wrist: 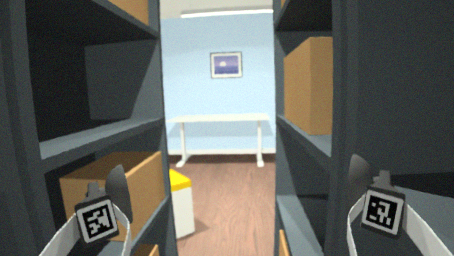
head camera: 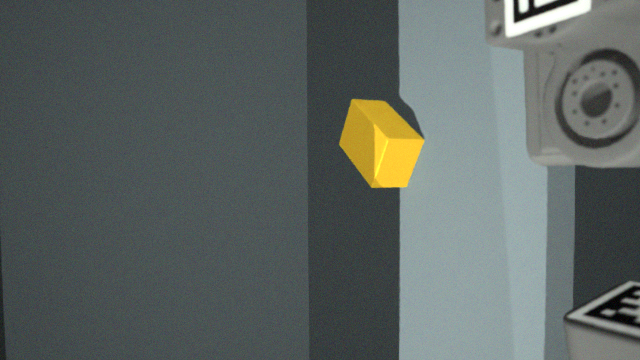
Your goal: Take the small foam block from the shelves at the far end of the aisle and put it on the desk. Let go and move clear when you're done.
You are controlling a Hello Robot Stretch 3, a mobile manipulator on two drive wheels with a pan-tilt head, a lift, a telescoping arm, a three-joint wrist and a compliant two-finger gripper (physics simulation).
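Frame: origin at the robot's base, x ahead, y left, z up, level; millimetres.
Seen in the pictures: gripper, fingertip midpoint: (wrist: 237,182).
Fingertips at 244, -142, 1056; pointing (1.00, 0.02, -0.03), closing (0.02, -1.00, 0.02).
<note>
A point is followed by its place in that frame, as x, y, z.
A small yellow block (head camera: 385,145) {-27, -459, 1036}, its shape matching the foam block, shows near the middle of the head view against dark and pale grey shelf surfaces. My gripper (wrist: 237,182) {244, -142, 1056} is open in the wrist view, its two fingers wide apart with no object between them. It points along the aisle, and the block does not show in that view. In the head view parts of my wrist show at the right, but the fingertips do not. The white desk (wrist: 220,118) {3614, 167, 720} stands beyond the aisle against a blue wall.
Dark shelves stand on the left (wrist: 100,135) {829, 334, 991} and right (wrist: 304,139) {727, -316, 984} of the aisle in the wrist view. Cardboard boxes (wrist: 145,190) {1093, 308, 680} (wrist: 320,85) {751, -366, 1129} sit on them. A white bin with a yellow top (wrist: 183,207) {1771, 319, 247} stands on the wooden floor at the left. A picture (wrist: 226,65) {4279, 88, 1555} hangs above the desk.
</note>
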